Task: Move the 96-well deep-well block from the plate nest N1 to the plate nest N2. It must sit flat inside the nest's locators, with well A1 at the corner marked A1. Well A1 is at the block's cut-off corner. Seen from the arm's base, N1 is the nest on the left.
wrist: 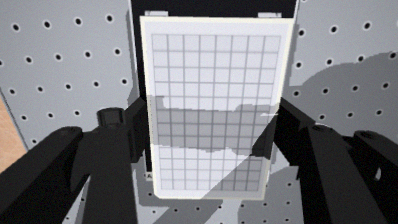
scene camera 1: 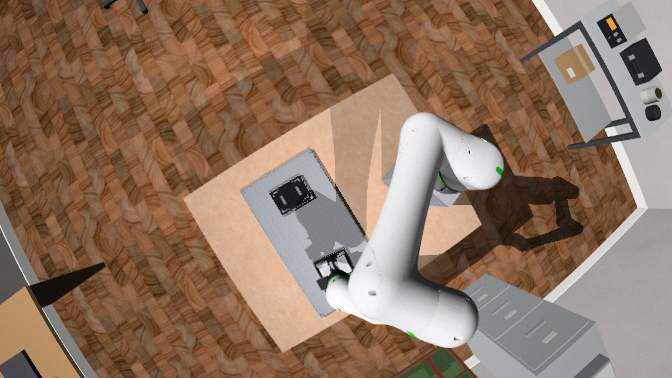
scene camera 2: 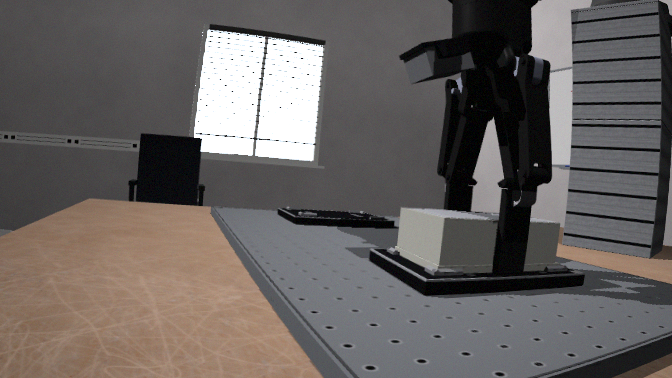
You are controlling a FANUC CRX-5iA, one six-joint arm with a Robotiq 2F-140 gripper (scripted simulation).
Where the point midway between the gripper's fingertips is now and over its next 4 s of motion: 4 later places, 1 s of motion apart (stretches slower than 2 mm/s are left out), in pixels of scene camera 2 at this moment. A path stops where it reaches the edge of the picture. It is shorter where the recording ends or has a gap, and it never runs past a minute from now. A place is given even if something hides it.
The gripper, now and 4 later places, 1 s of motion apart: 477, 260; 481, 224; 478, 182; 426, 178; 389, 174
